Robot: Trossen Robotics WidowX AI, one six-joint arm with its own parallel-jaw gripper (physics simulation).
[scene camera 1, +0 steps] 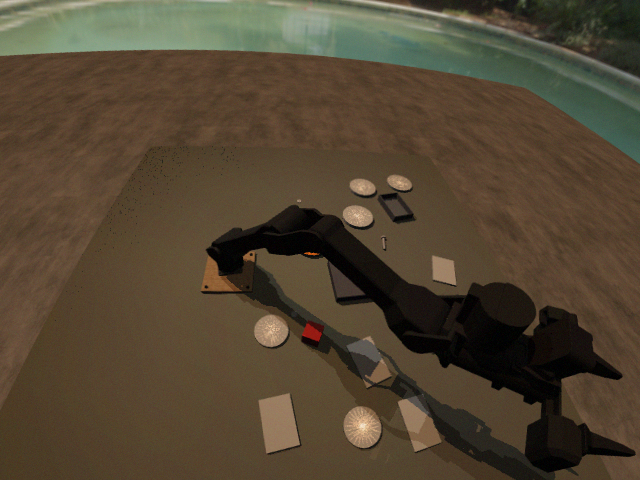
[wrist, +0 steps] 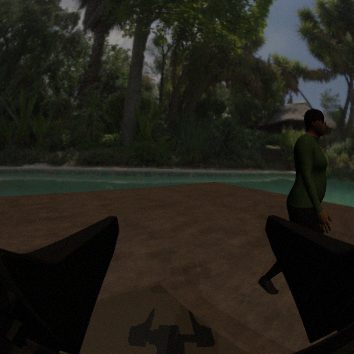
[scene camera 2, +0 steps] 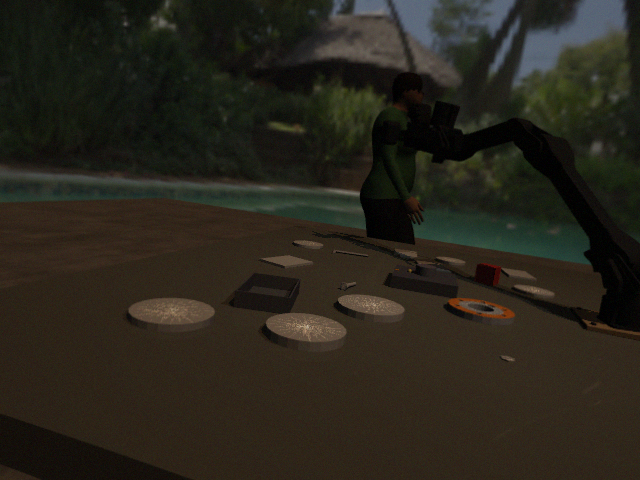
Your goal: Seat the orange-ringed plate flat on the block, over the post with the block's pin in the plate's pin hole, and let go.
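Note:
The orange-ringed plate (scene camera 1: pixel 311 253) (scene camera 2: pixel 455 306) lies flat on the mat, near the arm's base; the arm hides most of it in scene view 1. The dark block (scene camera 1: pixel 345 284) (scene camera 2: pixel 423 285) sits apart from it, farther from the camera in scene view 2. The block's round post (scene camera 2: pixel 424 269) stands bare on top, with a small yellow pin (scene camera 2: pixel 409 270) beside it. The plate's pin hole cannot be made out. My gripper (scene camera 1: pixel 626 415) (wrist: pixel 194 224) is open and empty, high up and far out from both plate and block, its fingers pointing outward.
A red cube (scene camera 1: pixel 312 333) (scene camera 2: pixel 487 273) stands near the block. Pale discs (scene camera 1: pixel 271 330) (scene camera 2: pixel 305 329), flat cards (scene camera 1: pixel 279 422), an open dark tray (scene camera 1: pixel 395 207) (scene camera 2: pixel 267 293) and a screw (scene camera 1: pixel 383 242) (scene camera 2: pixel 347 285) lie around. A person (scene camera 2: pixel 390 170) (wrist: pixel 309 175) stands beyond the mat.

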